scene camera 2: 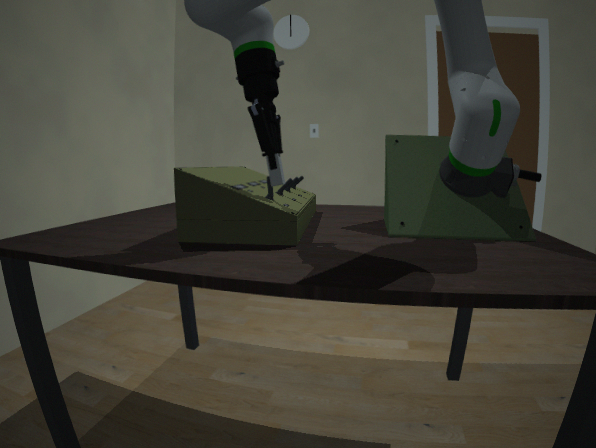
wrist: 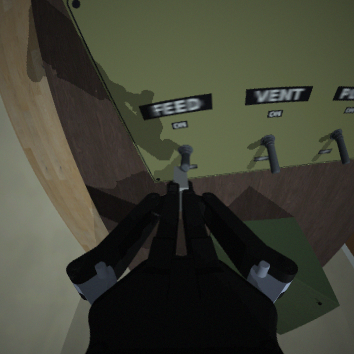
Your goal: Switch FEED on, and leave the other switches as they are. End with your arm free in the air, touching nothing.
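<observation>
The yellow-green switch box has a sloped panel. The FEED lever is the nearest in the scene view and stands nearly upright, unlike its neighbours. The VENT lever and a third lever lean toward their lower labels, away from ON. My gripper is shut and empty. Its fingertips are low at the FEED lever's lower-label side, overlapping the lever's tip in the wrist view. I cannot tell whether they touch. The fingertips partly hide the lever area in the scene view.
The box stands on a dark wooden table. A green box stands at the table's right, with a grey arm section in front of it. A wall clock and a door are behind.
</observation>
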